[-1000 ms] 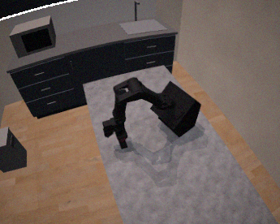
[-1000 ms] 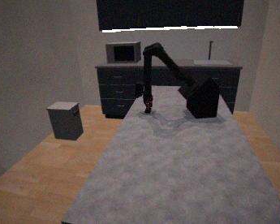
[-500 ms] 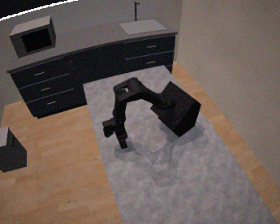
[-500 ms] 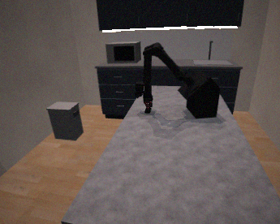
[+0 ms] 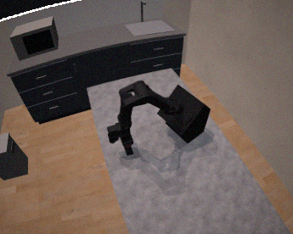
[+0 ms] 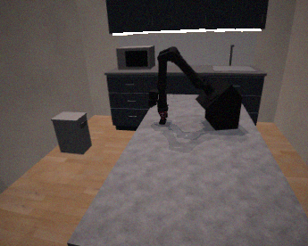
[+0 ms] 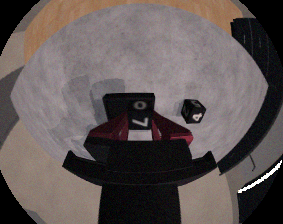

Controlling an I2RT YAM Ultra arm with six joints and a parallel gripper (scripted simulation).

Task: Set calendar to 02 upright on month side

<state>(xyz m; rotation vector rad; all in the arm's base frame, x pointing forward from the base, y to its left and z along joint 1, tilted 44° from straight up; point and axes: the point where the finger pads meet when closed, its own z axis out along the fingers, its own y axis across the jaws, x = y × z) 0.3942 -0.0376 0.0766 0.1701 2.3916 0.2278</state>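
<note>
Right now the dark tray is 2 cm to the left of my hand and 2 cm below it. Round my hand: dark calendar cube: 9 cm to the right, 1 cm below, 1 cm behind.
</note>
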